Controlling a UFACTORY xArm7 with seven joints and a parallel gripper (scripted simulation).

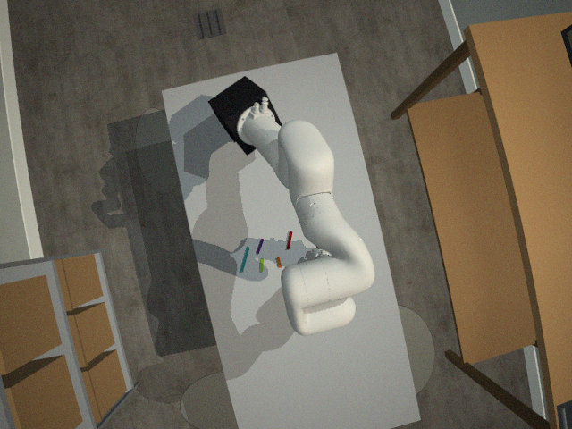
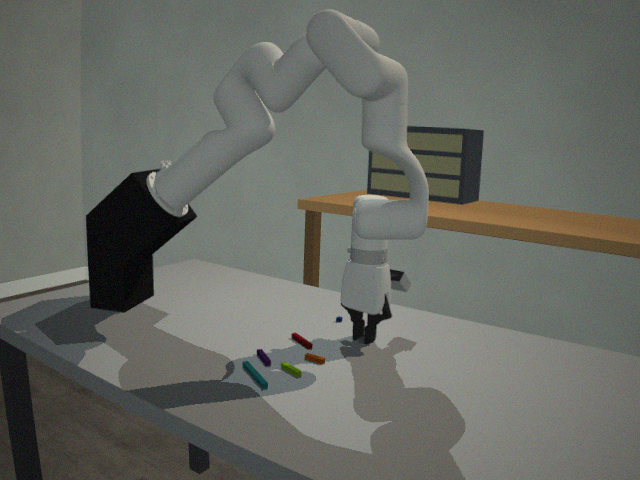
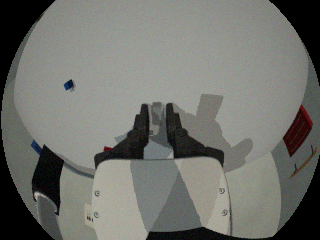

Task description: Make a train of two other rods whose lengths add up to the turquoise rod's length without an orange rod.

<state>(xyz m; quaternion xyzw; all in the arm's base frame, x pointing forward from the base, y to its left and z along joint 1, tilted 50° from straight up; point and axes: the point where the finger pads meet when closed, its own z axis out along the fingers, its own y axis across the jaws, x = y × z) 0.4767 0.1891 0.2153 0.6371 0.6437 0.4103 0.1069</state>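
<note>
My hand is 20 mm above the grey rod. Round my hand: red rod (60 mm behind, 120 mm to the right, 20 mm below); orange rod (30 mm ahead, 150 mm to the right, 20 mm below); blue rod (130 mm behind, 30 mm to the left, 20 mm below).
</note>
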